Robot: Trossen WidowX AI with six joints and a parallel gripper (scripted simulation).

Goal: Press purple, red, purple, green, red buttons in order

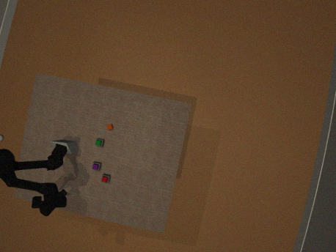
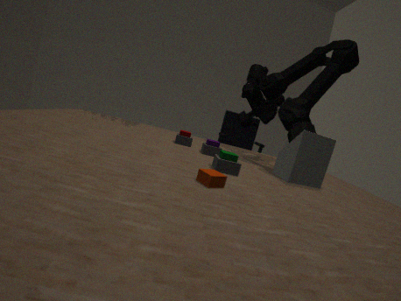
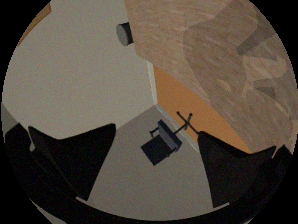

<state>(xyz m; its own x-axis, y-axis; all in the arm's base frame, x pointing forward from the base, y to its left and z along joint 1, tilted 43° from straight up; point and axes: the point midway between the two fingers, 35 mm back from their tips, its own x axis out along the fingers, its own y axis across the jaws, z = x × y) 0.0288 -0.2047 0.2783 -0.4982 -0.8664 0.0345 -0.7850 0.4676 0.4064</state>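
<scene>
Right now my gripper tip is 300 mm to the right of the purple button, 200 mm short of it and 110 mm above it. From my gripper tip the other things lie so: red button (290 mm ahead, 240 mm to the left, 110 mm below); orange block (580 mm to the left, 210 mm ahead, 130 mm below); green button (460 mm to the left, 180 mm ahead, 110 mm below).
</scene>
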